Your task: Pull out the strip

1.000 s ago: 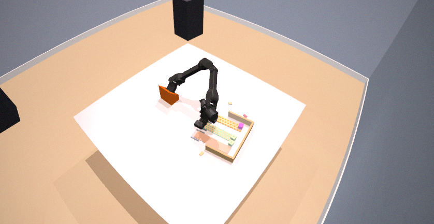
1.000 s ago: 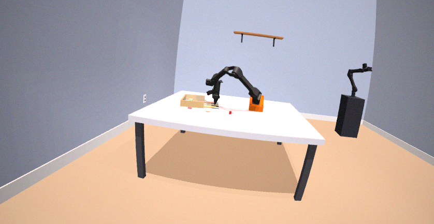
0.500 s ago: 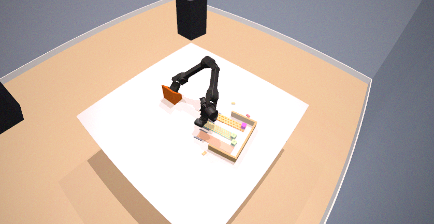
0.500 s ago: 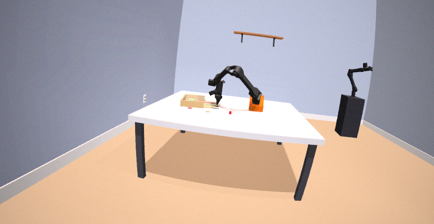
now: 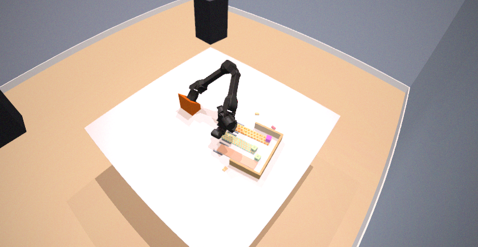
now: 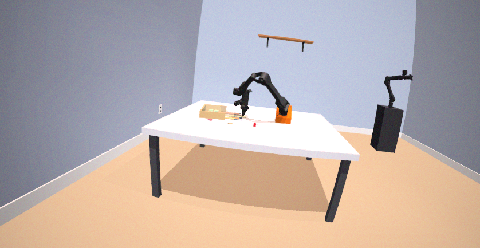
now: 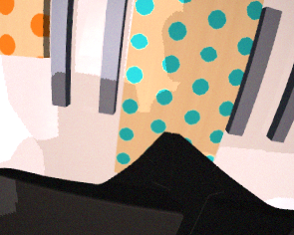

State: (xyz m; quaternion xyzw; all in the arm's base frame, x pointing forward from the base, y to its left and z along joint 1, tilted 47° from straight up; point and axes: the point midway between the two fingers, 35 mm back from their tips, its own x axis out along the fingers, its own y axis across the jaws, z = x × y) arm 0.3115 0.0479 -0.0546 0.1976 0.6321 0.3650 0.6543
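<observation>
My gripper tip is now 10 cm short of the teal-dotted strip and 2 cm to the right of it.
</observation>
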